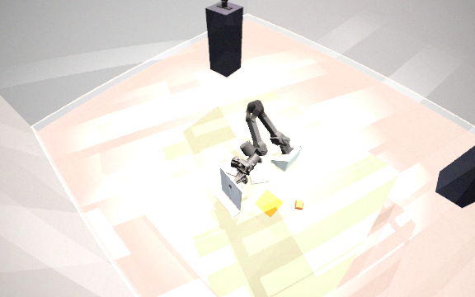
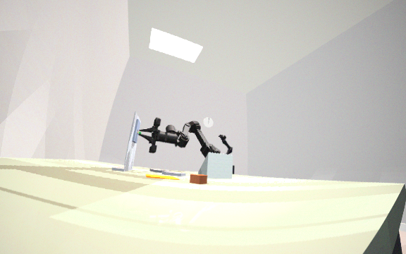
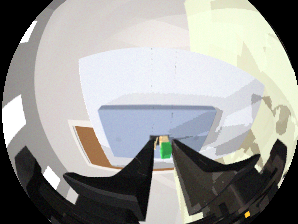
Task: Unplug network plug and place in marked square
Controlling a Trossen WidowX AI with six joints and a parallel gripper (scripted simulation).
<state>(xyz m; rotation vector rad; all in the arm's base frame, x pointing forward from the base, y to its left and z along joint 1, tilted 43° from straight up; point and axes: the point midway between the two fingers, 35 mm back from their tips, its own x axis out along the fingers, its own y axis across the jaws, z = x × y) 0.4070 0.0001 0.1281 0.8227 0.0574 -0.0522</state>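
My gripper tip is now 11 cm past the orange marked square, 17 cm to the right of it and 20 cm above it. Also, from my gripper tip: network plug (right at my gripper tip); then grey panel (2 cm ahead, 7 cm below).
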